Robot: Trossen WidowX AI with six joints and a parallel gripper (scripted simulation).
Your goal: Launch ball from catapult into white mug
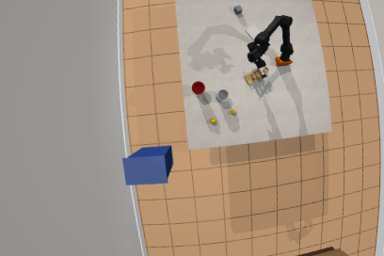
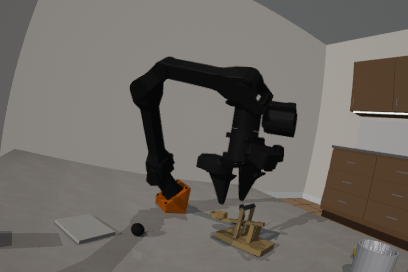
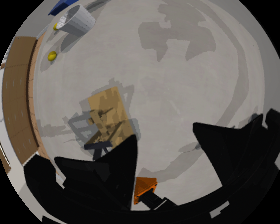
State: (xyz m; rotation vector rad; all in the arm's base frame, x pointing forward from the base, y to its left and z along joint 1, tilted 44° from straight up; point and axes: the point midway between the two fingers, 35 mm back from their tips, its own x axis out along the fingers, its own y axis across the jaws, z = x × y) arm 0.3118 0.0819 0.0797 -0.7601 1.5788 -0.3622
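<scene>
My gripper tip is 10 cm past the black ball, 16 cm to the left of it and 12 cm above it. Round my gripper tip: wooden catapult: 8 cm behind, 10 cm to the left, 8 cm below; flat white slab: 11 cm behind, 29 cm to the right, 13 cm below; white mug: 25 cm ahead, 24 cm to the left, 11 cm below.
</scene>
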